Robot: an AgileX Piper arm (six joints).
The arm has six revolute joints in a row. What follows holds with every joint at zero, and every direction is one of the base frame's.
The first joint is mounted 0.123 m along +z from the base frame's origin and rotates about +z.
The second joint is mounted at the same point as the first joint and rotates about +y.
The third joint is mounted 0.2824 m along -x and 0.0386 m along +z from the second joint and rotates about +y.
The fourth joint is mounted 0.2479 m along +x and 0.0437 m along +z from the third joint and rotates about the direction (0.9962, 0, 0.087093).
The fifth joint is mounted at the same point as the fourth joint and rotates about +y.
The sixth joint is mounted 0.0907 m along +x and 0.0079 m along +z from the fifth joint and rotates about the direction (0.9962, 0, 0.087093).
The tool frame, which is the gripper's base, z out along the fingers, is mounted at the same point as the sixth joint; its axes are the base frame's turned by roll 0, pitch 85 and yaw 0 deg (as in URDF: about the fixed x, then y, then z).
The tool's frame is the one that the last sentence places.
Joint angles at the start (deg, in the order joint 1, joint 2, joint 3, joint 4, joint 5, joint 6): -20.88 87.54 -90.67 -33.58 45.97 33.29
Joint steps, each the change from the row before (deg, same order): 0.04 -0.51 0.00 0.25 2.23 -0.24; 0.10 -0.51 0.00 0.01 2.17 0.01; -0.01 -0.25 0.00 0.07 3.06 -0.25; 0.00 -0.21 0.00 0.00 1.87 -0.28; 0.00 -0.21 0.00 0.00 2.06 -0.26; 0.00 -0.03 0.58 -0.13 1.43 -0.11; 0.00 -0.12 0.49 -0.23 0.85 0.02
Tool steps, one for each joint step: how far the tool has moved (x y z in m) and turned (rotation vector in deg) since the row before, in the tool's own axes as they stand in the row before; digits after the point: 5 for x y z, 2 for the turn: 0.00181 -0.00281 -0.00366 0.96 1.50 0.12; 0.00174 -0.00272 -0.00376 1.01 1.36 0.18; 0.00358 -0.00334 -0.00182 1.58 2.38 -0.09; 0.00212 -0.00225 -0.00147 0.97 1.39 -0.19; 0.00242 -0.00242 -0.00147 1.06 1.56 -0.16; 0.00414 -0.00099 0.00165 0.97 1.63 -0.44; 0.00278 -0.00096 0.00081 0.70 0.93 -0.27
